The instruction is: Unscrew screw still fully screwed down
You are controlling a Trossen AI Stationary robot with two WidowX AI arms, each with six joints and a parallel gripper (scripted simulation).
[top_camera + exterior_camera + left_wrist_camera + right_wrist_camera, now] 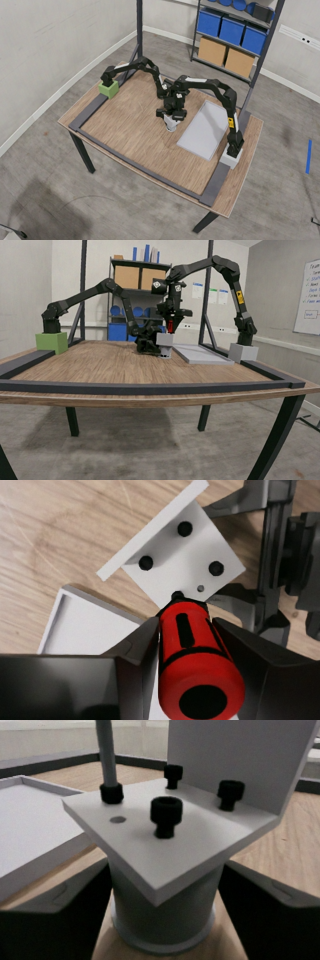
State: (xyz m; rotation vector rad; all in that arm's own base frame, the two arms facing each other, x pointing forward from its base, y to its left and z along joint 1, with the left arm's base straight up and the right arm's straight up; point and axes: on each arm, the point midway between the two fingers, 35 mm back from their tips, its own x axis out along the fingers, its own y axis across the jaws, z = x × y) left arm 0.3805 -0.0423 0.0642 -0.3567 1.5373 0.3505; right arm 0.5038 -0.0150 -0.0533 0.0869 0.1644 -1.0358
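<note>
The red screwdriver is 3 cm below my left hand. Round my left hand: grey joint module (12 cm below, 2 cm to the right, 1 cm ahead); then grey bracket (8 cm below, 2 cm to the right, 1 cm ahead); then shallow grey tray (17 cm to the left, 14 cm below, 12 cm behind).
Right now my right hand is 2 cm short of the grey joint module and 2 cm to the right of it. From my right hand the other things lie so: grey bracket 2 cm ahead, 2 cm to the left, 4 cm above; then red screwdriver 1 cm ahead, 4 cm to the left, 9 cm above; then shallow grey tray 10 cm behind, 21 cm to the left, 3 cm below.
</note>
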